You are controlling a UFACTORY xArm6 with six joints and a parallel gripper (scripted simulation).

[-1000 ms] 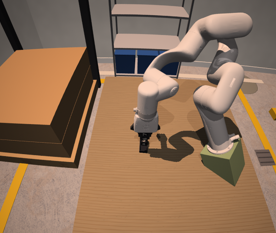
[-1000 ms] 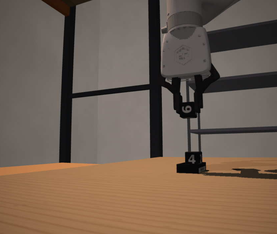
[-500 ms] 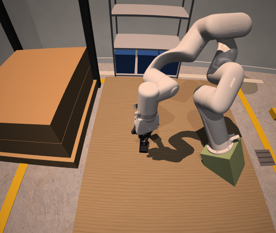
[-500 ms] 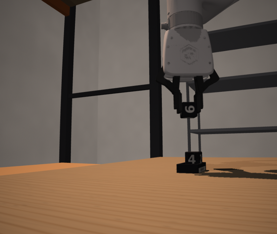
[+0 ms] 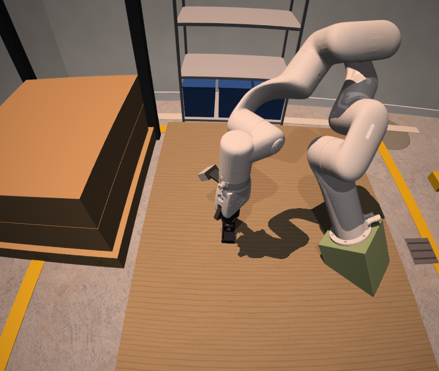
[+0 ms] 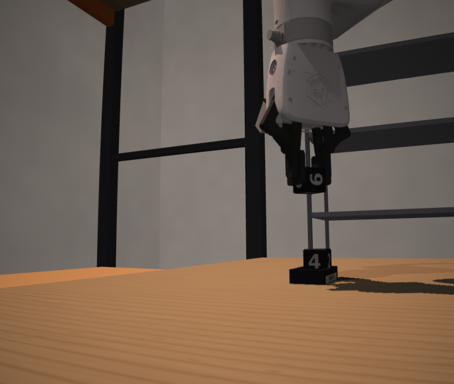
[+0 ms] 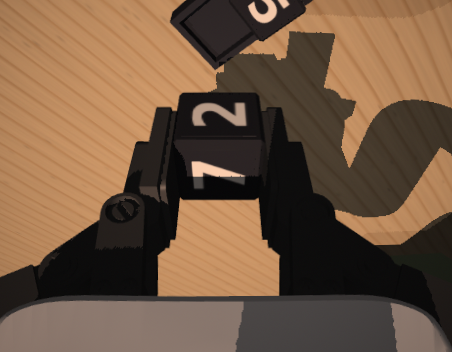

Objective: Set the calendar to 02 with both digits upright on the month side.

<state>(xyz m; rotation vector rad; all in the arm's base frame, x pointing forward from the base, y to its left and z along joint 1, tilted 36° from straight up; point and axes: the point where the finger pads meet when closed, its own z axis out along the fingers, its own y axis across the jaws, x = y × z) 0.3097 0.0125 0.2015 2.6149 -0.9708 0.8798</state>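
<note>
The cube is 1 cm below my hand. Round my hand: black calendar tray (13 cm below, 2 cm to the right).
</note>
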